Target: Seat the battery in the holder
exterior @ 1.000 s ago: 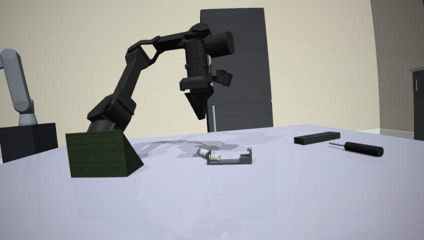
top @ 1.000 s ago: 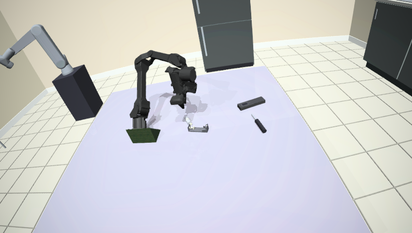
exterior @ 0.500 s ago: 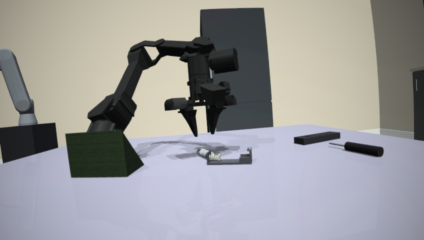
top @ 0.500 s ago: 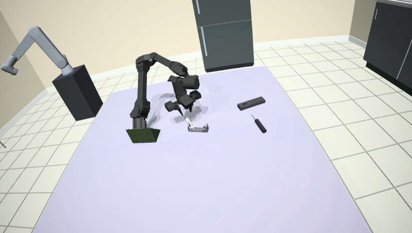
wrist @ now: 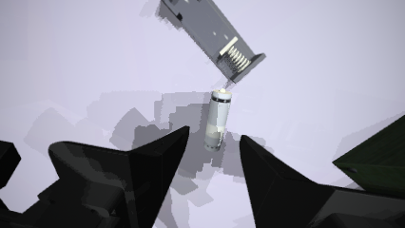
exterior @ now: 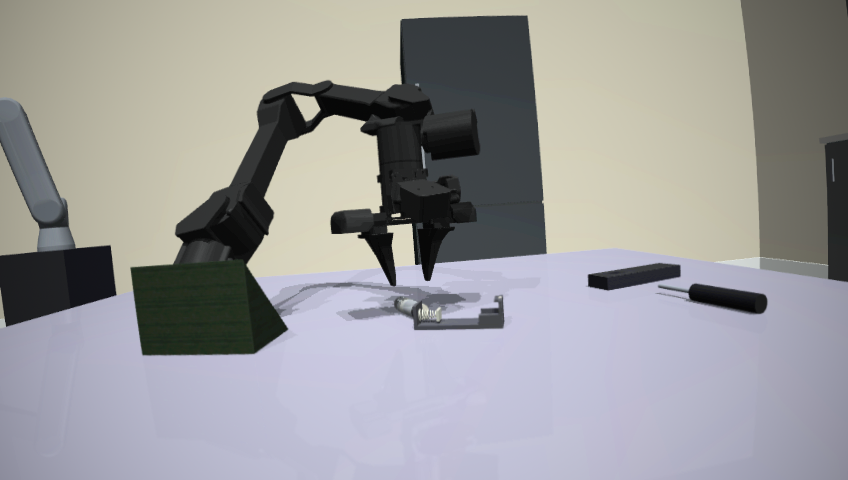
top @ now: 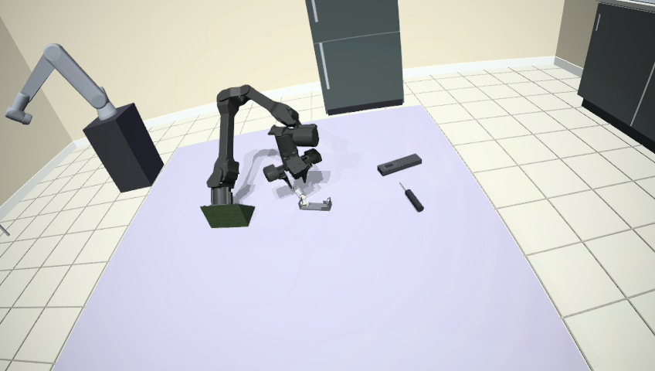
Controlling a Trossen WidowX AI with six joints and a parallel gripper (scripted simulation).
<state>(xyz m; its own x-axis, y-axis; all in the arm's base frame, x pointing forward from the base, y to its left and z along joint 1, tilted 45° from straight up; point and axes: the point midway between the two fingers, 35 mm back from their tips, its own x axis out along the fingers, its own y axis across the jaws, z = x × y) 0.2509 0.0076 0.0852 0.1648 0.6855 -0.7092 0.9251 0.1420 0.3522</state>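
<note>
Now: gripper tip 3 cm above the battery. The rest, counted from my gripper tip: black screwdriver 35 cm ahead, 10 cm to the right, 3 cm below; then flat black bar 36 cm ahead, 6 cm to the left, 3 cm below.
</note>
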